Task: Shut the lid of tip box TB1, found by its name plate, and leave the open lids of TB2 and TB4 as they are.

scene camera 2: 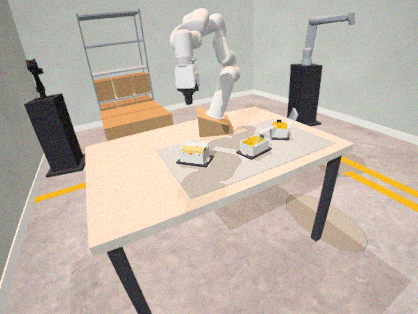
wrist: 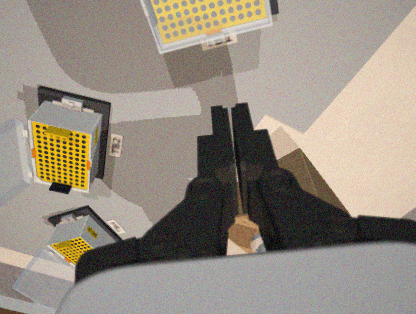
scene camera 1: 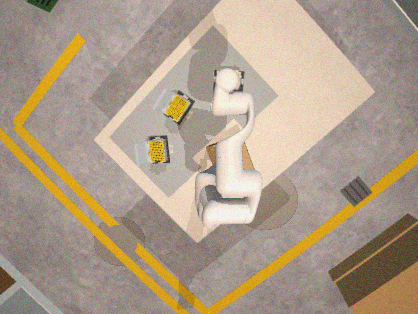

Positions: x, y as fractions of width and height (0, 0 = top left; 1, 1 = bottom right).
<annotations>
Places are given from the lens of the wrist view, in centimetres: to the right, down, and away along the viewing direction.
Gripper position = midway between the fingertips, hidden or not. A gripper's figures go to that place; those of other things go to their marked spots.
my gripper (wrist: 0.55, 0.42): 1, -1, 14
clear lid (wrist: 0.11, 0.88): -33, 24, 58
grey mat (wrist: 0.70, 0.23): 12, -12, 40
The marked spots on the clear lid and the grey mat are 60 cm apart.
</annotations>
